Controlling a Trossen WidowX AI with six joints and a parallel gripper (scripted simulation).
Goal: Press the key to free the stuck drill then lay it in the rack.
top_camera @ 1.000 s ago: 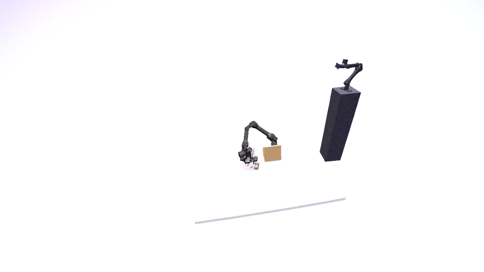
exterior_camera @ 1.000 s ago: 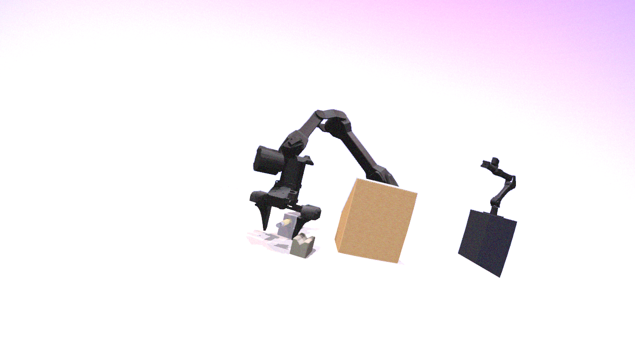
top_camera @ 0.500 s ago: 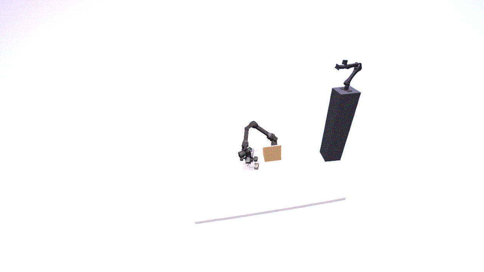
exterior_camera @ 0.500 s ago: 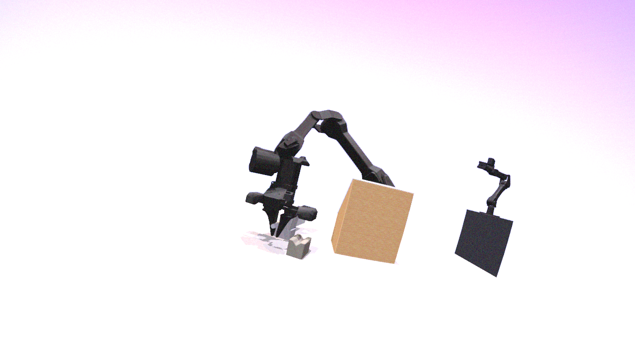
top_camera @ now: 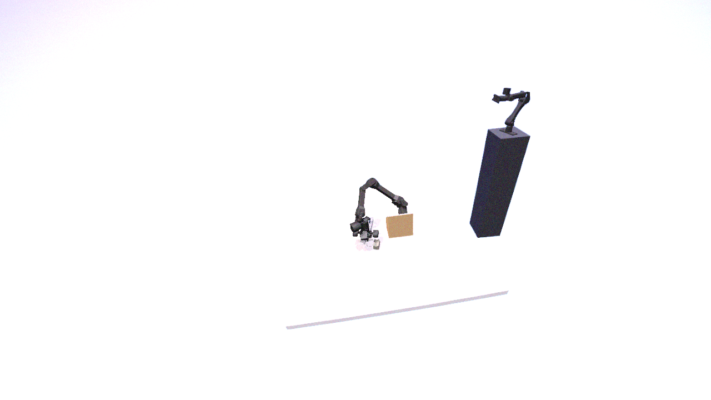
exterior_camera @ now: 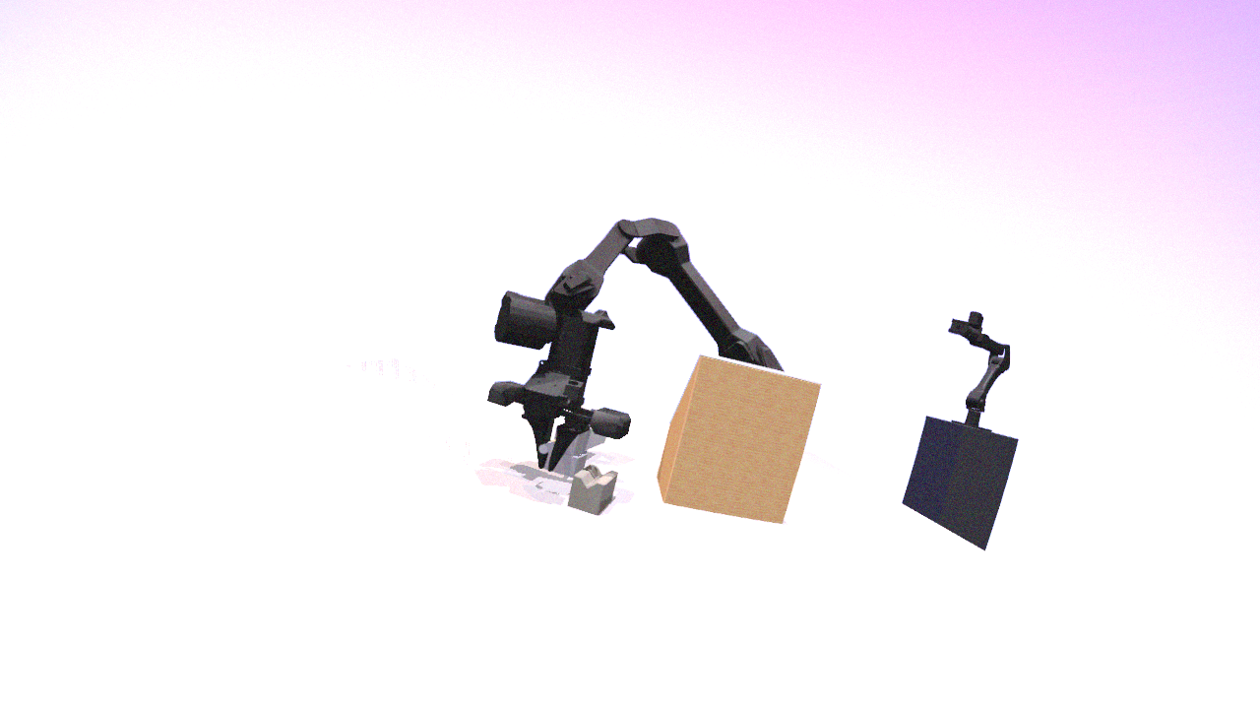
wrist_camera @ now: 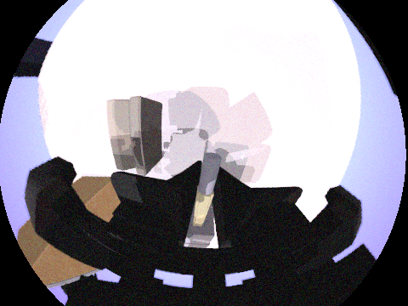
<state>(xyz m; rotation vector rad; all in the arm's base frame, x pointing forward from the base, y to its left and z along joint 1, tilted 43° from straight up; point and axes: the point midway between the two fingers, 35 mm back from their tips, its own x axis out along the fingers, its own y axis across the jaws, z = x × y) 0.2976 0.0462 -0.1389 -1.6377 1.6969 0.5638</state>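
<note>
Now: gripper tip 4 cm to the left of the yellowish key, 3 cm below it and 1 cm past it. The rest, counted from my gripper tip: v-notched rack 7 cm behind, 4 cm to the left; then pale grey block 14 cm to the right, 3 cm behind, 2 cm above; then thin dark pin 16 cm to the right, 4 cm above, 3 cm behind.
</note>
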